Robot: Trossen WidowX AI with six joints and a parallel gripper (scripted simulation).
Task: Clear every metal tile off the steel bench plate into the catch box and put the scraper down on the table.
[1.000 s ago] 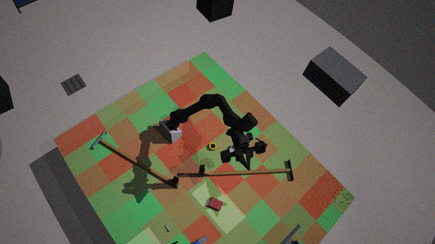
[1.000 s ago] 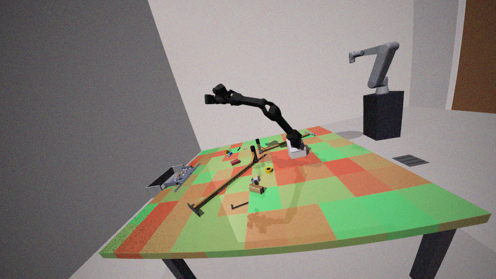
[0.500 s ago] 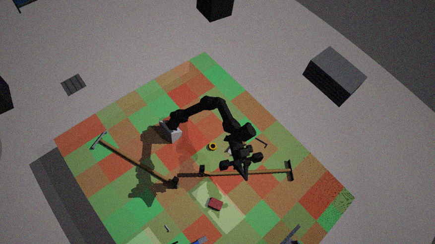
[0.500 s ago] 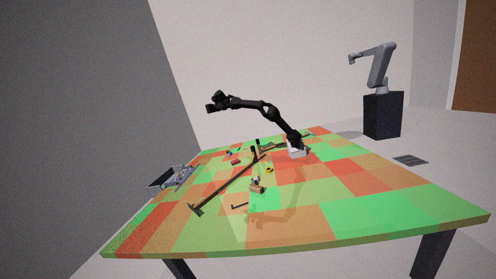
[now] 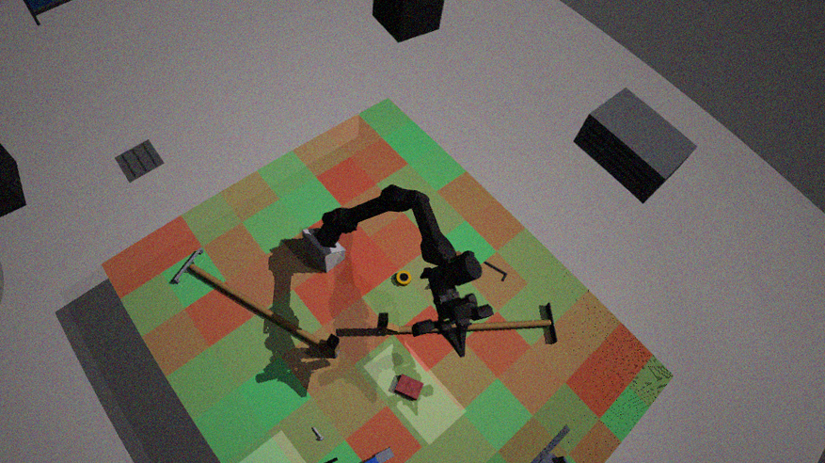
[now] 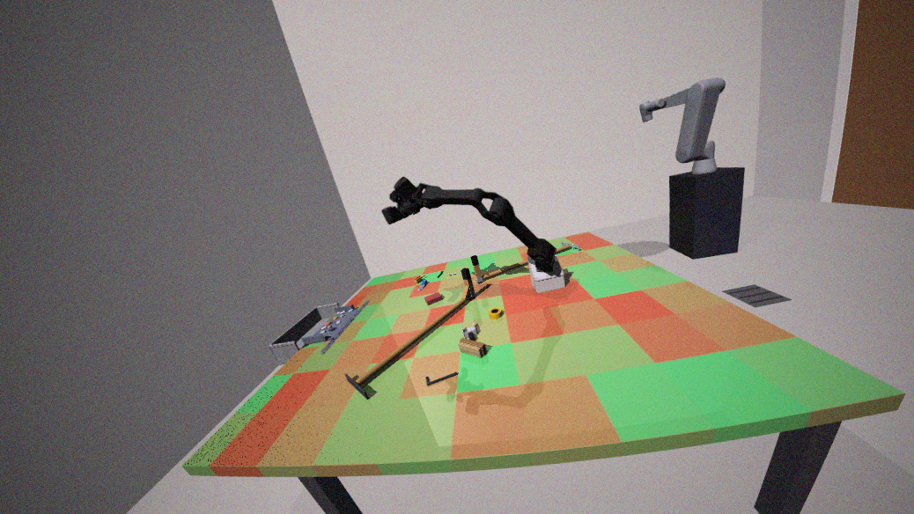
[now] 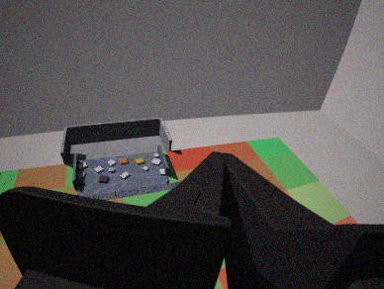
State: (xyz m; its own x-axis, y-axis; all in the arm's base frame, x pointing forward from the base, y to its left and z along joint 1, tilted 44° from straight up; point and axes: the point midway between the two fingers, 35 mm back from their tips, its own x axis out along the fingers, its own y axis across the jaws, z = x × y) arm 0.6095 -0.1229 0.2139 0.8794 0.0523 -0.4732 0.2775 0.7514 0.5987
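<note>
Now: the red block 6 cm behind my gripper tip, 6 cm to the right of it and 43 cm below it. The rest, counted from my gripper tip: long scraper 12 cm behind, 21 cm to the left, 38 cm below; then yellow tape roll 37 cm behind, 13 cm to the left, 43 cm below; then blue piece 7 cm ahead, 25 cm to the right, 43 cm below.
</note>
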